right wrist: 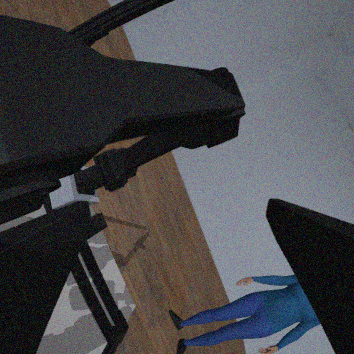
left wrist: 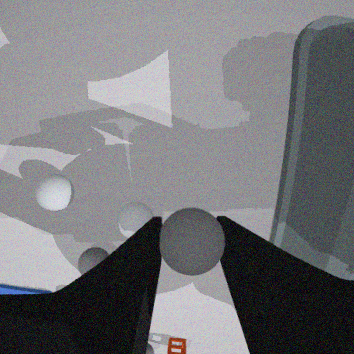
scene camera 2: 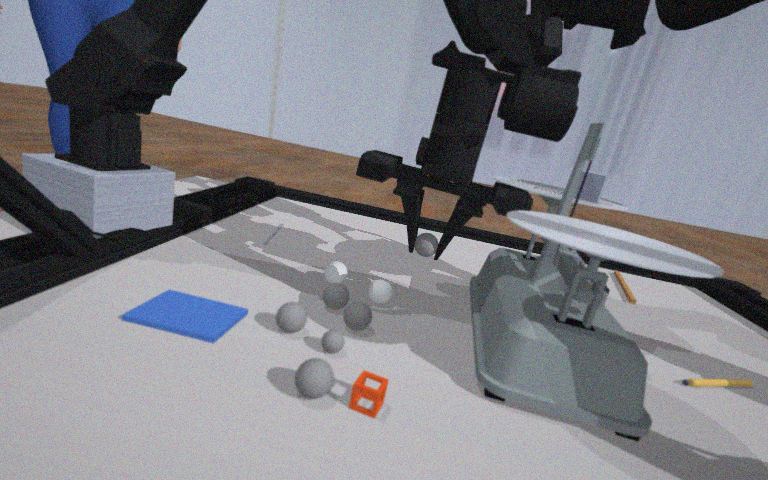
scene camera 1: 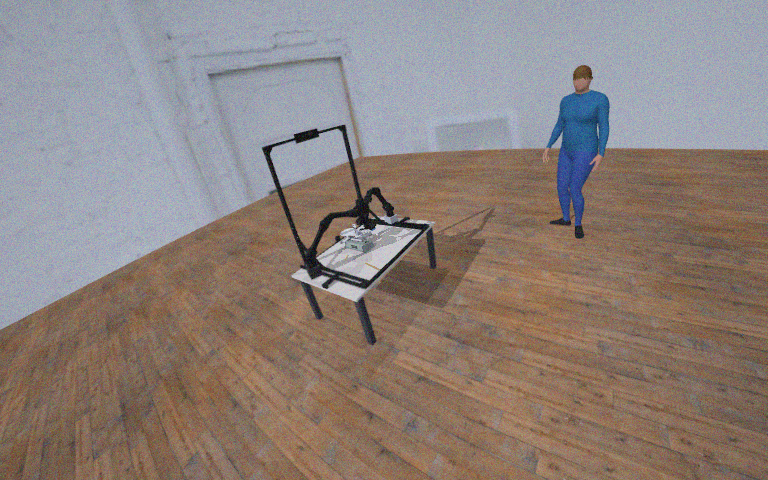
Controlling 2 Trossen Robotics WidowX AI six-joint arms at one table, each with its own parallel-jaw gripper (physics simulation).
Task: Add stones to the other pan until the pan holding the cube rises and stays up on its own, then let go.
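Frame: origin at the left arm's base, x ahead, y left, z up, level; metres.
Seen in the pictures: left gripper, fingertip midpoint: (left wrist: pixel 188 224) (scene camera 2: pixel 423 255) (scene camera 1: pixel 369 235); right gripper, fingertip midpoint: (right wrist: pixel 179 208) (scene camera 1: pixel 369 203); left arm's base, link origin: (right wrist: pixel 83 181) (scene camera 2: pixel 105 163) (scene camera 1: pixel 390 215); right arm's base, link origin: (scene camera 1: pixel 312 266).
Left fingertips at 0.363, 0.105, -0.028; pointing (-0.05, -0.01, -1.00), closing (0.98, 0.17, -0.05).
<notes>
Pixels of each thing's top centre, then the offset from my left fingertips to it, as dx, dy, dz. "spot": a spot on its surface instead.
- dark grey stone, top centre: (left wrist: pixel 192 263) (scene camera 2: pixel 429 233) +0.001, +0.001, +0.027
- balance scale, top centre: (scene camera 2: pixel 604 124) (scene camera 1: pixel 353 224) +0.140, +0.001, +0.174
- far pan, surface spot: (scene camera 2: pixel 614 202) spot: +0.185, +0.115, +0.097
- pale grey cube, top centre: (scene camera 2: pixel 592 172) +0.149, +0.069, +0.127
- blue flat square, surface spot: (scene camera 2: pixel 186 315) spot: -0.150, -0.198, -0.055
- orange open-frame cube, top centre: (scene camera 2: pixel 371 381) +0.030, -0.209, -0.039
- yellow pen, top centre: (scene camera 2: pixel 718 379) +0.318, +0.050, -0.052
- orange stick, top centre: (scene camera 2: pixel 624 283) +0.272, +0.357, -0.052
My left gripper (scene camera 2: pixel 423 254) (left wrist: pixel 188 224) is shut on a dark grey stone (scene camera 2: pixel 427 244) (left wrist: pixel 192 241) and holds it above the table, left of the balance scale (scene camera 2: pixel 526 339) (left wrist: pixel 320 150) in scene camera 2. The near pan (scene camera 2: pixel 614 243) shows no stones from this low angle. The far pan (scene camera 2: pixel 614 202) holds a pale grey cube (scene camera 2: pixel 593 187). Which pan is lower is hard to tell. Several loose stones lie on the table, among them a large one (scene camera 2: pixel 314 377), a small one (scene camera 2: pixel 333 340) and a white one (scene camera 2: pixel 335 271) (left wrist: pixel 54 192). My right gripper (right wrist: pixel 179 208) is open with nothing between its fingers.
A blue flat square (scene camera 2: pixel 186 315) (left wrist: pixel 20 289) lies left of the stones. An orange open-frame cube (scene camera 2: pixel 369 394) (left wrist: pixel 176 345) lies beside the large stone. A yellow pen (scene camera 2: pixel 719 383) and an orange stick (scene camera 2: pixel 624 286) lie right of the scale. A person (scene camera 1: pixel 583 124) stands beyond the table.
</notes>
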